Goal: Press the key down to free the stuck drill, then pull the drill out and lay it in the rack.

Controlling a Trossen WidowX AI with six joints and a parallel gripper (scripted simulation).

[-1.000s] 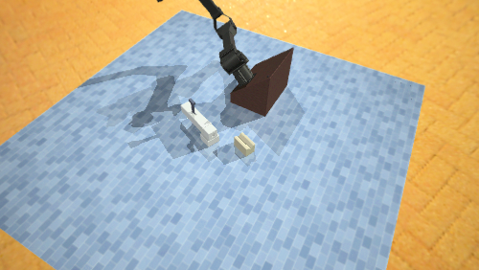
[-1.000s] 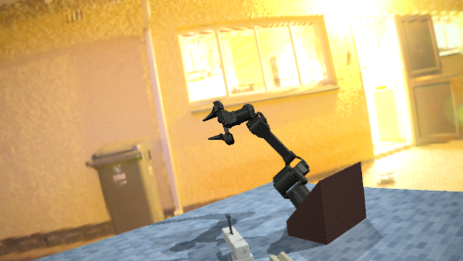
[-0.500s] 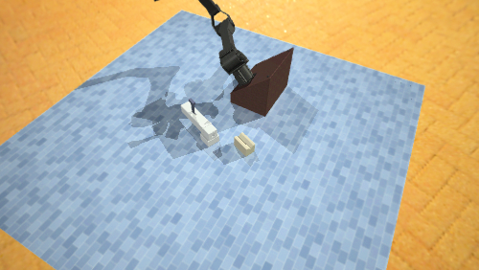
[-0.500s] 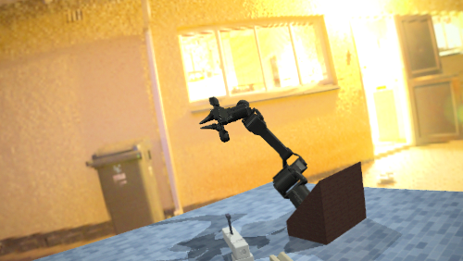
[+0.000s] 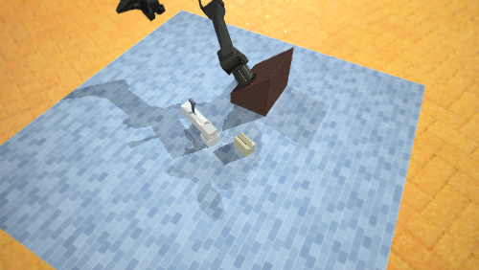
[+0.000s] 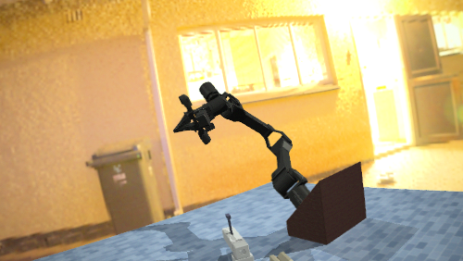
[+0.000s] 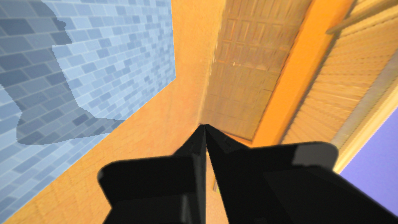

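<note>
My gripper tip is now 250 mm to the right of the key and 290 mm above it. Round my gripper tip: drill: 20 mm ahead, 300 mm to the left, 330 mm below; rack: 10 mm ahead, 460 mm to the left, 360 mm below.
</note>
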